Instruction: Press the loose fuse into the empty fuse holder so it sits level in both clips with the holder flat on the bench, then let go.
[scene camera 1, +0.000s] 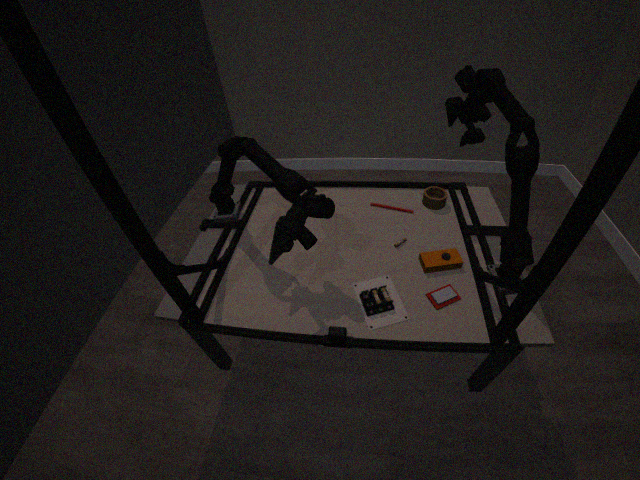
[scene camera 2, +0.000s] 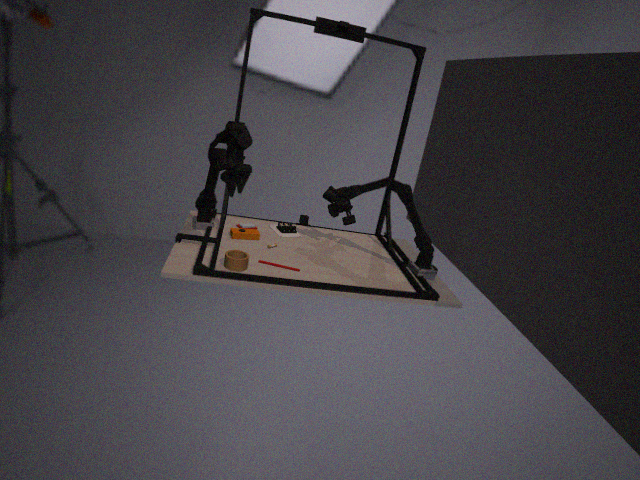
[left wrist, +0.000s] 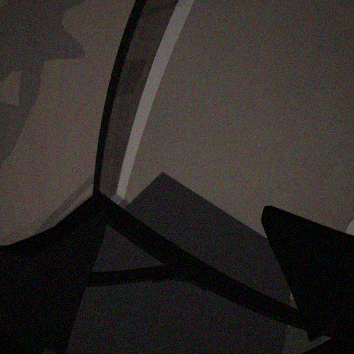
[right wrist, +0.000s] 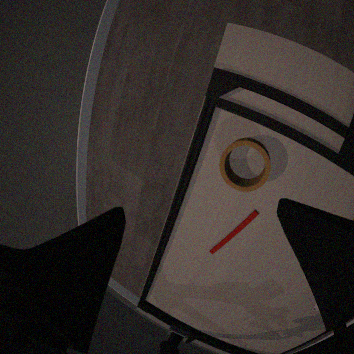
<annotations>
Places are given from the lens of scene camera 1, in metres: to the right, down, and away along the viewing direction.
my left gripper (scene camera 1: 270, 260): -0.13, 0.06, 0.80
my right gripper (scene camera 1: 455, 136): 0.48, -0.37, 0.98
</annotations>
